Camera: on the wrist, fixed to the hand. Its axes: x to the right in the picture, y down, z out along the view.
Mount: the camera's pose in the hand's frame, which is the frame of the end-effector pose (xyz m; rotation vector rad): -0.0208 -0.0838 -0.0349 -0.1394 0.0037 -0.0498
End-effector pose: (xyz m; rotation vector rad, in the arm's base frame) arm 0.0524 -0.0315 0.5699 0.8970 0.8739 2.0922
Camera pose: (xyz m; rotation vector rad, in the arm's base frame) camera 0.0628 -0.0135 0.4791 0.7905 0.7348 2.0841
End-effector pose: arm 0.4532 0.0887 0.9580 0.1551 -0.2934 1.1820
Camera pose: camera 0.5287 0.0484 0.9213 0.0382 -0.3656 1.1085
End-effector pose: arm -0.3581 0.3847 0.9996 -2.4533 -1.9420 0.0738
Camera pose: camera -0.4428 0.3844 1.0383 2.3393 1.9524 0.0650
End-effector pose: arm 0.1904 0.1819 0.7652 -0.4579 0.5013 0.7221
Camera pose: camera 0.2275 0.0965 0.7681 -0.6002 0.4431 0.7110
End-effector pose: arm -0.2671 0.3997 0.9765 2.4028 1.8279 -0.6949
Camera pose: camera -0.3376 0.4167 1.0350 2.2805 1.8762 -0.5469
